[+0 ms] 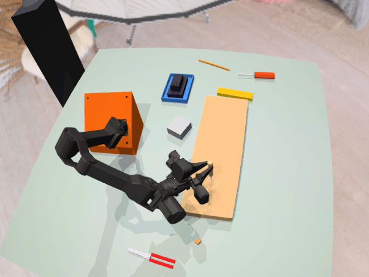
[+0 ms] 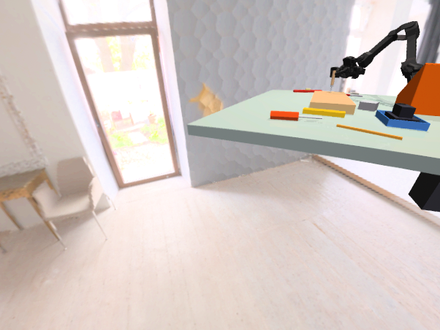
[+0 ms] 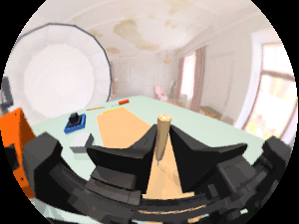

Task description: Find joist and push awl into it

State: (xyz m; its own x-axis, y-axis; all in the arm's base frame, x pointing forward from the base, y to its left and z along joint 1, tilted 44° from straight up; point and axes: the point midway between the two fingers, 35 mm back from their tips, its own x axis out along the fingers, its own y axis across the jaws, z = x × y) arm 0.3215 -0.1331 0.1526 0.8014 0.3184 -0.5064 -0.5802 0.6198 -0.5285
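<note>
The awl is 6 cm below my gripper tip. Also, from my gripper tip: yellow bar 10 cm ahead, 43 cm to the left, 14 cm below; small tan cube 4 cm behind, 22 cm to the right, 14 cm below; grey block 13 cm behind, 24 cm to the left, 13 cm below.
</note>
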